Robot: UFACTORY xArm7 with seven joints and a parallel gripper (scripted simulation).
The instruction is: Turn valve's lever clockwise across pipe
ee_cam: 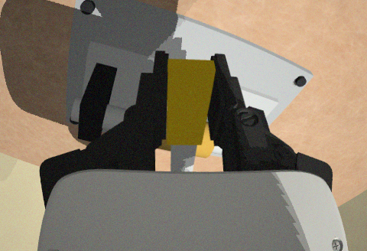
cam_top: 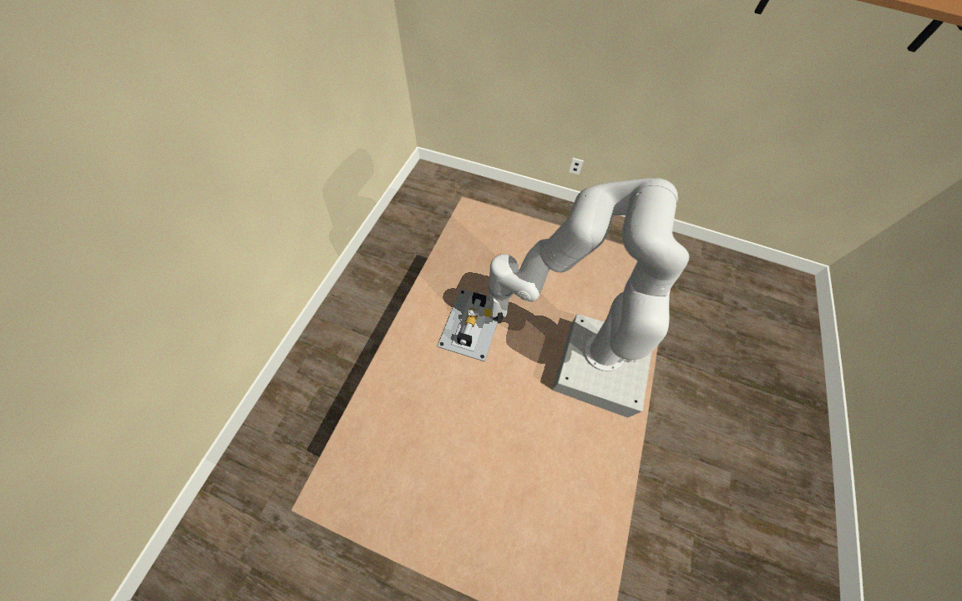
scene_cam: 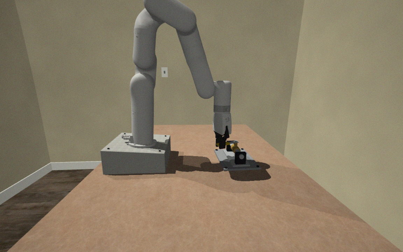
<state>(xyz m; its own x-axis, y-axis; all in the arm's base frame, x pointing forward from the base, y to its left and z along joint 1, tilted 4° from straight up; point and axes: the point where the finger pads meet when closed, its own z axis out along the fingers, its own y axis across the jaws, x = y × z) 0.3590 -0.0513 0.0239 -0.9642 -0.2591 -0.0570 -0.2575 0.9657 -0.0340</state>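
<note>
Right now the yellow lever is 5 cm ahead of my hand and 1 cm to the left of it. The rest, counted from my hand: grey baseplate 9 cm below, 8 cm ahead, 2 cm to the left.
</note>
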